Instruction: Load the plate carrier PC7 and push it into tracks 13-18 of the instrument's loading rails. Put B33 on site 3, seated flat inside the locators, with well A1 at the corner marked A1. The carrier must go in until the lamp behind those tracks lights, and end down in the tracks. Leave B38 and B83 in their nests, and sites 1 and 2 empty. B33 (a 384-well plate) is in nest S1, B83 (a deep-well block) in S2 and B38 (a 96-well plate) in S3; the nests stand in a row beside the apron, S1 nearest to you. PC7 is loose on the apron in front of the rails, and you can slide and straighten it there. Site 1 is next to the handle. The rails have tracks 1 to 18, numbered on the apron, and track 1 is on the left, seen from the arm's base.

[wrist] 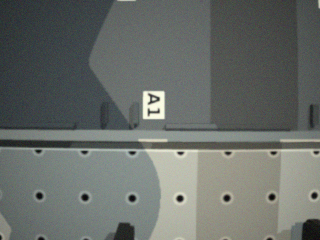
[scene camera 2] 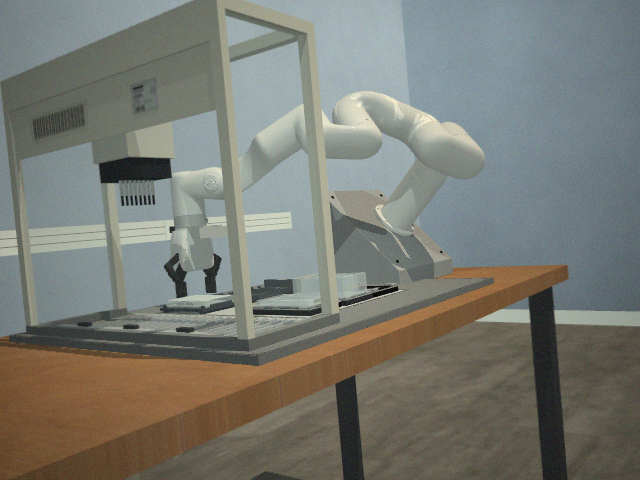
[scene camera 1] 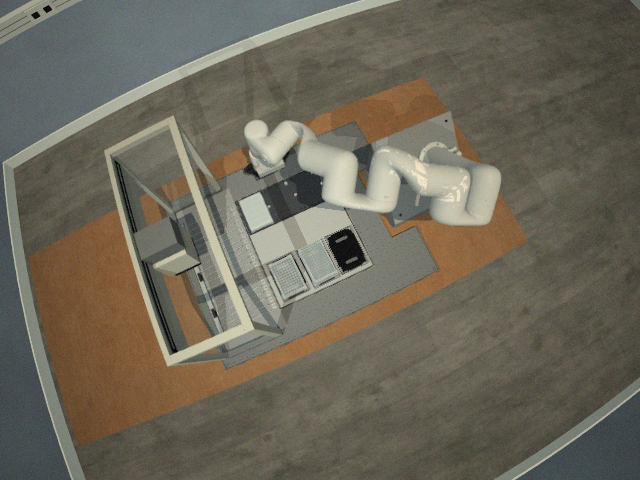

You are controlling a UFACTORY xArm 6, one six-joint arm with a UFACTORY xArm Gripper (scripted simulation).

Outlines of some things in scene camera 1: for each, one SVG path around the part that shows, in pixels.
A plate carrier PC7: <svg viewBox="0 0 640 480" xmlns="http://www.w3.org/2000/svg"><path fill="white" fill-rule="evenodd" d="M323 177L304 171L260 191L274 223L253 233L249 228L239 201L236 202L242 216L241 219L244 221L249 234L253 235L326 202L322 198Z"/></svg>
A deep-well block B83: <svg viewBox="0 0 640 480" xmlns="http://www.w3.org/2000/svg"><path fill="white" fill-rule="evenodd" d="M321 239L298 249L298 253L315 286L338 275L338 271Z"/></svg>
